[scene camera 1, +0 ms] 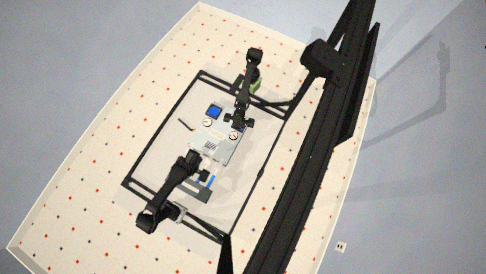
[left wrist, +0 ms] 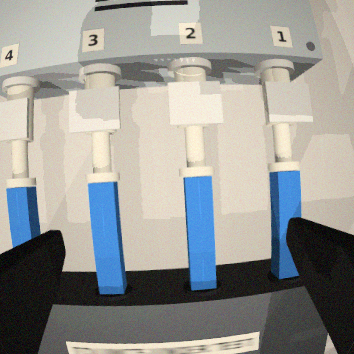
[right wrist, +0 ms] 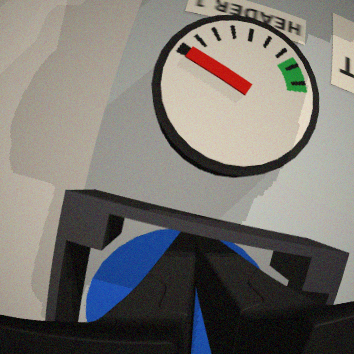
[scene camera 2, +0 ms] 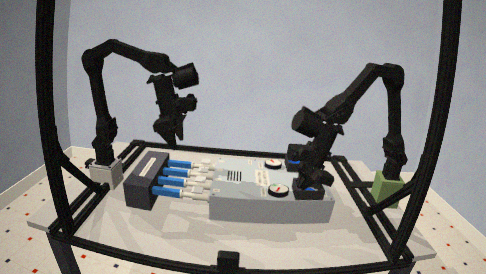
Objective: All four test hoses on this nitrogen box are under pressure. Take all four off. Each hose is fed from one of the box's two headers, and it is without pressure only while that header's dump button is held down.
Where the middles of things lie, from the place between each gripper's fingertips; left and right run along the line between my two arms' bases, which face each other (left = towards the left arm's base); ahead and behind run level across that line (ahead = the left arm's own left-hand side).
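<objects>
Dark block (scene camera 2: 138,185): my right hand 4 cm above it, 9 cm short of it, 46 cm to the right of it.
Dark block, counted from my left hand: 13 cm below, 11 cm to the left, 1 cm ahead.
</objects>
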